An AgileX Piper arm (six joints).
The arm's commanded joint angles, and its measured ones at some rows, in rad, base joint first. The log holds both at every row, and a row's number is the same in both.
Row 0, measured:
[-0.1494, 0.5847, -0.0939, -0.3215, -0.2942, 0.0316]
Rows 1 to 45, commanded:
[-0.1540, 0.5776, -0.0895, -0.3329, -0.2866, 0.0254]
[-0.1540, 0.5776, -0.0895, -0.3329, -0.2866, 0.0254]
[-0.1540, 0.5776, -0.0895, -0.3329, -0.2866, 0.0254]
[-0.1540, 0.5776, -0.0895, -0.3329, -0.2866, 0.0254]
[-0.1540, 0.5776, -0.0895, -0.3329, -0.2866, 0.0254]
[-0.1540, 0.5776, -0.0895, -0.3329, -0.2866, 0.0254]
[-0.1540, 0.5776, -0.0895, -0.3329, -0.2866, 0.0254]
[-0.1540, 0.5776, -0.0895, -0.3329, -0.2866, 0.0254]
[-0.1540, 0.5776, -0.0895, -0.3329, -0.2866, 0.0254]
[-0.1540, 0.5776, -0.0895, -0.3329, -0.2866, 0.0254]
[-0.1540, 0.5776, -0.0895, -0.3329, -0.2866, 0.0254]
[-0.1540, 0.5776, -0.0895, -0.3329, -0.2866, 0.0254]
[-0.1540, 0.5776, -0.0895, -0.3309, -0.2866, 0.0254]
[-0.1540, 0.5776, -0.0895, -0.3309, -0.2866, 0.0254]
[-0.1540, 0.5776, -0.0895, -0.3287, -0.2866, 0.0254]
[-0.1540, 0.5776, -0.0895, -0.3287, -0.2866, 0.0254]
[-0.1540, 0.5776, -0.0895, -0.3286, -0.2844, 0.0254]
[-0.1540, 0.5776, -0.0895, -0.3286, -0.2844, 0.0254]
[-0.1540, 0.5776, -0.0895, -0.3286, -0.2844, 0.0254]
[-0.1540, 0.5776, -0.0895, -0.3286, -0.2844, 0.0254]
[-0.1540, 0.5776, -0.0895, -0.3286, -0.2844, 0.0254]
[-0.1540, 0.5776, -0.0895, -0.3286, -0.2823, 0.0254]
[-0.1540, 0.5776, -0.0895, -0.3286, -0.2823, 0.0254]
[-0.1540, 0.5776, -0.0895, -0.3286, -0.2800, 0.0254]
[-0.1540, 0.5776, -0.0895, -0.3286, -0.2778, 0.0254]
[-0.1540, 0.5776, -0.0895, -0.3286, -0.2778, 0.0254]
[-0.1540, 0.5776, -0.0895, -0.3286, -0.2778, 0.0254]
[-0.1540, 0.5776, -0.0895, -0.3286, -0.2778, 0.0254]
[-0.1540, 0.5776, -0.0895, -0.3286, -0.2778, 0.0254]
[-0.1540, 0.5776, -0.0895, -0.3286, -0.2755, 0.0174]
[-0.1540, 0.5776, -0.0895, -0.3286, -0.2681, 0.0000]
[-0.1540, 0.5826, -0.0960, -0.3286, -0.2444, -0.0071]
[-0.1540, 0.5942, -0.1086, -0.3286, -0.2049, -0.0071]
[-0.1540, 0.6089, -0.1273, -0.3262, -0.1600, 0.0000]
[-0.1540, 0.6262, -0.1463, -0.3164, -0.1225, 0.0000]
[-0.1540, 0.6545, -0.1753, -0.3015, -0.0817, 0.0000]
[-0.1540, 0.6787, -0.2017, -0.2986, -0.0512, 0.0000]
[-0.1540, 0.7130, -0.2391, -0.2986, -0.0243, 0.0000]
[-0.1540, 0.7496, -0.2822, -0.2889, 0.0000, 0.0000]
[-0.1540, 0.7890, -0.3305, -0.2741, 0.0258, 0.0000]
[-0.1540, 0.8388, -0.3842, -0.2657, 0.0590, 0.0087]
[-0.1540, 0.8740, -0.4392, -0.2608, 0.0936, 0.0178]
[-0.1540, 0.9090, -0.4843, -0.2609, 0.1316, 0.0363]
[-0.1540, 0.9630, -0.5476, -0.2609, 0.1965, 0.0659]
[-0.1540, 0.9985, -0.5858, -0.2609, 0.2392, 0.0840]
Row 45, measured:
[-0.1494, 0.8658, -0.4317, -0.2695, 0.0744, 0.0249]
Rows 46 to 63, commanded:
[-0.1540, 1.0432, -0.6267, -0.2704, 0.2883, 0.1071]
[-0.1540, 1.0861, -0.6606, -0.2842, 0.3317, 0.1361]
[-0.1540, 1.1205, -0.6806, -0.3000, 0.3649, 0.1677]
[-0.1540, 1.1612, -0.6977, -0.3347, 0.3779, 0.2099]
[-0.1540, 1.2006, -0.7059, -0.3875, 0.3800, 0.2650]
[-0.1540, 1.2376, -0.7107, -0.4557, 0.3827, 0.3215]
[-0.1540, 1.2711, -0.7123, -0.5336, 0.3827, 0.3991]
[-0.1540, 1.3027, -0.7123, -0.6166, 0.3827, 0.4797]
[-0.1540, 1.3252, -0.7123, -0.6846, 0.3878, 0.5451]
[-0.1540, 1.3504, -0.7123, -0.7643, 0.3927, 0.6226]
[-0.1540, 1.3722, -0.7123, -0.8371, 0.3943, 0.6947]
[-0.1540, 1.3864, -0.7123, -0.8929, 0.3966, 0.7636]
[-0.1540, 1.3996, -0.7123, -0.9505, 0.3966, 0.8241]
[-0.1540, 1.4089, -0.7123, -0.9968, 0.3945, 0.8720]
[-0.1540, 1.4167, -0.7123, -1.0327, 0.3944, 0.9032]
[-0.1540, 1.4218, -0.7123, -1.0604, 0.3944, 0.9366]
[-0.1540, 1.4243, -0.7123, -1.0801, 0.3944, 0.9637]
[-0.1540, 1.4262, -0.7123, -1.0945, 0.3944, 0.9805]
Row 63, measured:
[-0.1494, 1.4153, -0.7061, -0.9705, 0.3799, 0.8549]
